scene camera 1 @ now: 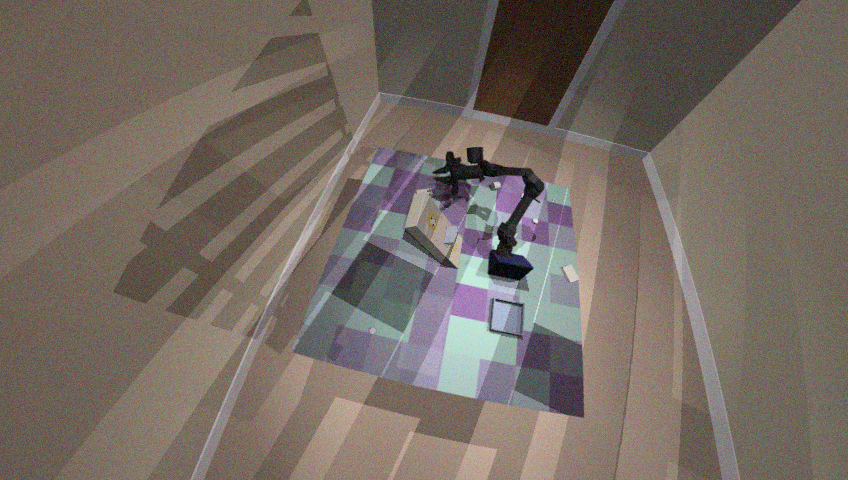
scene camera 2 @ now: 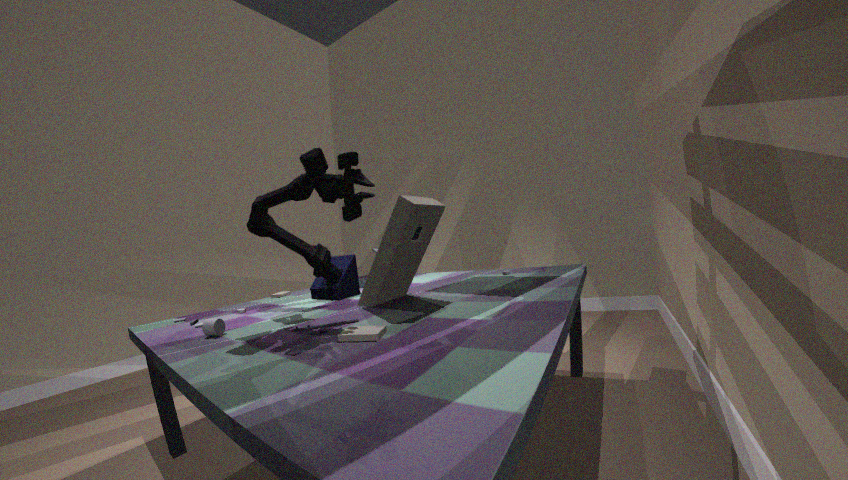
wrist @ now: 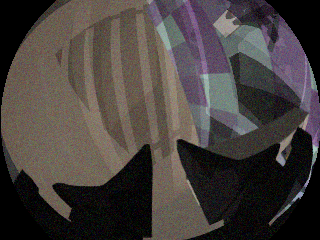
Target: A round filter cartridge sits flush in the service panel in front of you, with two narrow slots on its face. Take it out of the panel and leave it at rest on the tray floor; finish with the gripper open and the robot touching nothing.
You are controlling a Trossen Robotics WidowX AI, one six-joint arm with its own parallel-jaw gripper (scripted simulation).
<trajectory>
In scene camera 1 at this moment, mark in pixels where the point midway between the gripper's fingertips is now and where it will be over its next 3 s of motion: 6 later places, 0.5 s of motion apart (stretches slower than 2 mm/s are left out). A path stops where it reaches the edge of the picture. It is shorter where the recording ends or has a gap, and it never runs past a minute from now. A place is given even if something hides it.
My gripper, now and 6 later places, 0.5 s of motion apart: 433, 175; 436, 203; 444, 218; 442, 219; 437, 220; 434, 220; 434, 221
</trajectory>
